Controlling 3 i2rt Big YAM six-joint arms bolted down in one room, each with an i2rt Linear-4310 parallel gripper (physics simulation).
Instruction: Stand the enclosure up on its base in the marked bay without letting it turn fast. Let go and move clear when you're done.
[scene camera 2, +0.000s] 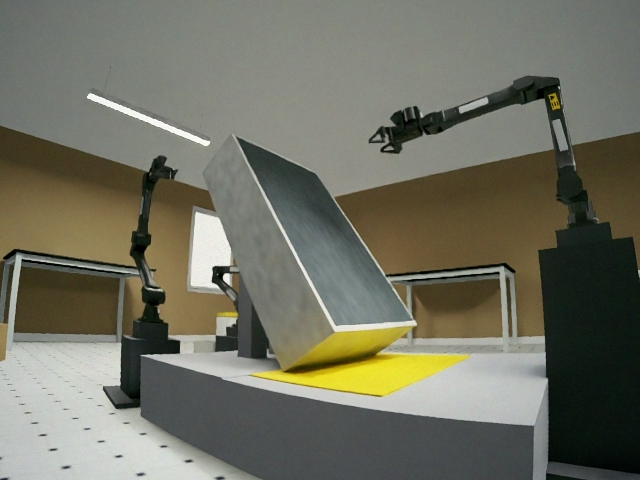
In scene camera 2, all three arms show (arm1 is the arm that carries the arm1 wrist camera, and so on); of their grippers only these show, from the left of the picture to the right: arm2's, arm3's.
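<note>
The enclosure (268, 248), a tall grey box with a dark blue-grey front panel and a yellow base, is tilted to the left. Its lower left base edge is down at the left part of the yellow marked bay (392, 379), and the right side of its base is raised. Arm3's gripper (376, 145) is open and empty, up in the air to the right of the enclosure's top. Arm2's gripper (174, 174) is left of the enclosure and apart from it; its fingers are too small to read. Arm1's gripper is hidden behind the enclosure.
A grey platform (330, 428) carries the bay. A dark post (250, 330) stands on it behind the enclosure, which partly hides it. Arm3's tall dark pedestal (589, 341) is at the right, and arm2's pedestal (131, 364) is at the left. Tables stand along the walls.
</note>
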